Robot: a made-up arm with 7 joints. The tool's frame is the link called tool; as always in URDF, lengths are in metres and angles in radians. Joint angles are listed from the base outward.
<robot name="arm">
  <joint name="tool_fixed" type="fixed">
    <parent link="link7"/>
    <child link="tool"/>
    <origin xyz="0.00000 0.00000 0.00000" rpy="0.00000 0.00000 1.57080"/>
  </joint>
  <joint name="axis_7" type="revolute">
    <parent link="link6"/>
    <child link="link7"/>
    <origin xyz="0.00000 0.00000 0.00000" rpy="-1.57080 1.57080 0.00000"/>
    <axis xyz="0 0 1"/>
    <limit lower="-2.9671" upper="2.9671"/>
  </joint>
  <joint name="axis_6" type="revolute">
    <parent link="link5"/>
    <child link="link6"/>
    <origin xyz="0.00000 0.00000 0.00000" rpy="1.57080 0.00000 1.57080"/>
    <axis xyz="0 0 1"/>
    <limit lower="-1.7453" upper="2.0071"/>
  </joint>
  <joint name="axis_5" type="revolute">
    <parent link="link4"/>
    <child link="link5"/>
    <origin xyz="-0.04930 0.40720 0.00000" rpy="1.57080 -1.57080 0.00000"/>
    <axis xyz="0 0 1"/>
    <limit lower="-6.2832" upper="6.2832"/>
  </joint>
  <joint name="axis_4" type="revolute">
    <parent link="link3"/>
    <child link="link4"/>
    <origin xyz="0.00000 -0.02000 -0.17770" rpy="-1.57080 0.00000 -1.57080"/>
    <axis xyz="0 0 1"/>
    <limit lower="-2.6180" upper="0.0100"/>
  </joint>
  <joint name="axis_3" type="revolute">
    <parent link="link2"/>
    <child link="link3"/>
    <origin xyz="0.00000 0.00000 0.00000" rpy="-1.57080 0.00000 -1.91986"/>
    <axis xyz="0 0 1"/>
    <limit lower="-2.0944" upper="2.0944"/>
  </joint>
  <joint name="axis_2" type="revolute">
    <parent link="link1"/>
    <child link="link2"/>
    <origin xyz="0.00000 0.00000 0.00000" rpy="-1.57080 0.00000 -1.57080"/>
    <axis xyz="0 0 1"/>
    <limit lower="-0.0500" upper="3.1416"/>
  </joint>
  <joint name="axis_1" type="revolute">
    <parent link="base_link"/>
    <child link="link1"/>
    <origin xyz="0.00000 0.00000 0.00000" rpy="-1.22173 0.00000 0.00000"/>
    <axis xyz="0 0 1"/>
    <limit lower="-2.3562" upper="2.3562"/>
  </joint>
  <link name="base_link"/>
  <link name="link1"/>
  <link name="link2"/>
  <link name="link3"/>
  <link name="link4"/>
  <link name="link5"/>
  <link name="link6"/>
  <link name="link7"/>
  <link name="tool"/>
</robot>
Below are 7 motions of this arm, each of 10 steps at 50 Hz.
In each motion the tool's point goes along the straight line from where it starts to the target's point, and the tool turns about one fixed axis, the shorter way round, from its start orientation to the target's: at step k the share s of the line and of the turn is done. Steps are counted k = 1, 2, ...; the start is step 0. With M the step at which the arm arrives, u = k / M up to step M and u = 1 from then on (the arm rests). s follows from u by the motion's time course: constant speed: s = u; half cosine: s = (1 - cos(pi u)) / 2; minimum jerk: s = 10 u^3 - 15 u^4 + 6 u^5.
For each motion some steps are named. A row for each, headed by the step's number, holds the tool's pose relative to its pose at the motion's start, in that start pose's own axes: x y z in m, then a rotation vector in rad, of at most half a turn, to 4 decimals.
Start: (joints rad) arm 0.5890 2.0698 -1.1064 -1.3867 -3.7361 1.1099 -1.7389
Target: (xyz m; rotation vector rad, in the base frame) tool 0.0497 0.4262 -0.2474 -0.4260 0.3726 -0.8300
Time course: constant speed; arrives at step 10
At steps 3, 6, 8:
3: 0.0238 0.0041 0.0060 0.0590 -0.0217 -0.0875
6: 0.0475 0.0083 0.0119 0.1181 -0.0434 -0.1749
8: 0.0634 0.0110 0.0159 0.1575 -0.0579 -0.2332

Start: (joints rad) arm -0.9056 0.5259 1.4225 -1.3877 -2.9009 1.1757 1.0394
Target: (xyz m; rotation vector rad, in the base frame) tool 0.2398 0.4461 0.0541 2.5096 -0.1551 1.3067
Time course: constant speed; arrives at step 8
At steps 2, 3, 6, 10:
2: 0.0005 0.0009 0.0080 -0.0207 0.0023 0.0053
3: 0.0007 0.0013 0.0121 -0.0310 0.0034 0.0079
6: 0.0014 0.0026 0.0241 -0.0621 0.0068 0.0158
10: 0.0018 0.0034 0.0322 -0.0828 0.0090 0.0210

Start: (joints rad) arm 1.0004 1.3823 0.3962 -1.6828 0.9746 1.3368 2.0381
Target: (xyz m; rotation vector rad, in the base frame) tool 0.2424 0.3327 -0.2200 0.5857 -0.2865 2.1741
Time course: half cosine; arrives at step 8
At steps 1, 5, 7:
1: 0.0000 0.0004 -0.0006 -0.0010 0.0027 0.0032
5: -0.0003 0.0066 -0.0118 -0.0182 0.0491 0.0589
7: -0.0005 0.0092 -0.0164 -0.0253 0.0683 0.0820

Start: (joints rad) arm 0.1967 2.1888 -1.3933 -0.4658 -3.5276 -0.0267 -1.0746
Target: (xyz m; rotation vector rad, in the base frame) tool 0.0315 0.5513 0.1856 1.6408 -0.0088 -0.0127
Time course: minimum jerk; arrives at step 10
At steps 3, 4, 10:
3: 0.0006 -0.0014 0.0003 -0.0163 0.0068 -0.0123
4: 0.0012 -0.0027 0.0006 -0.0317 0.0133 -0.0240
10: 0.0036 -0.0085 0.0018 -0.0997 0.0419 -0.0756

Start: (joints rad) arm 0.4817 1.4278 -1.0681 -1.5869 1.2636 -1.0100 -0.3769
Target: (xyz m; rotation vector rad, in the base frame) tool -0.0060 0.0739 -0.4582 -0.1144 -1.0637 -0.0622
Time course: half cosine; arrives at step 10
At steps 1, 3, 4, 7, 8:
1: 0.0007 -0.0024 -0.0007 -0.0002 0.0005 0.0085
3: 0.0061 -0.0205 -0.0060 -0.0021 0.0046 0.0714
4: 0.0103 -0.0344 -0.0101 -0.0035 0.0077 0.1197
7: 0.0236 -0.0791 -0.0233 -0.0080 0.0177 0.2750
8: 0.0269 -0.0901 -0.0265 -0.0091 0.0201 0.3133

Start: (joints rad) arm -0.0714 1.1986 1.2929 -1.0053 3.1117 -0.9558 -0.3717
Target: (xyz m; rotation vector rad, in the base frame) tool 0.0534 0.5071 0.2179 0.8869 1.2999 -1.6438
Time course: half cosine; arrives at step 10
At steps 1, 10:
1: -0.0006 -0.0017 0.0009 -0.0014 0.0021 0.0048
10: -0.0258 -0.0679 0.0381 -0.0553 0.0876 0.1979

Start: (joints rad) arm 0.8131 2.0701 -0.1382 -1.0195 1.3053 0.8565 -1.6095
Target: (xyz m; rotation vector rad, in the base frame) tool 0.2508 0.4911 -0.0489 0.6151 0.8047 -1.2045
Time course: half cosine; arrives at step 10
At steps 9, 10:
9: -0.0192 0.0020 0.0090 0.0503 -0.1199 0.1661
10: -0.0197 0.0020 0.0093 0.0516 -0.1230 0.1702

